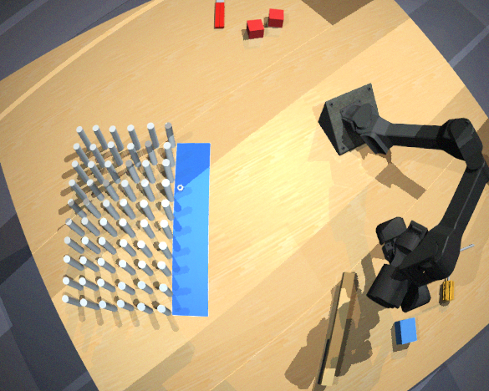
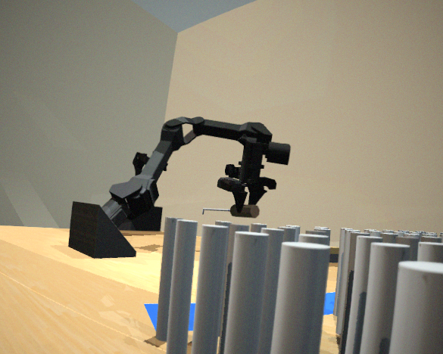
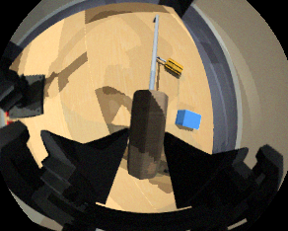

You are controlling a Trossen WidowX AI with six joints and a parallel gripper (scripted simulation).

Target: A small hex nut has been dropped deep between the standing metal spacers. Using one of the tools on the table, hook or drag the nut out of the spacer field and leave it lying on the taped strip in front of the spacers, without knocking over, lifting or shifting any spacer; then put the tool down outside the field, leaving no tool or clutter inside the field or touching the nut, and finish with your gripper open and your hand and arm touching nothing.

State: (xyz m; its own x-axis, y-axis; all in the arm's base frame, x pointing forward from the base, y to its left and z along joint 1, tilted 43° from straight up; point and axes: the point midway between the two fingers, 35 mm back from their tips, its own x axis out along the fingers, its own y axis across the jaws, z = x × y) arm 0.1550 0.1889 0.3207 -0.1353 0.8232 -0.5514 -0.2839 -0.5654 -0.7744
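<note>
Now: gripper tip 100 mm past the thin metal hook tool and 30 mm to the right of it. From my gripper tip the other things lie so: blue taped strip (300 mm ahead, 350 mm to the right, 130 mm below); then blue block (20 mm ahead, 140 mm to the left, 110 mm below); then yellow-handled screwdriver (140 mm behind, 120 mm to the left, 110 mm below).
</note>
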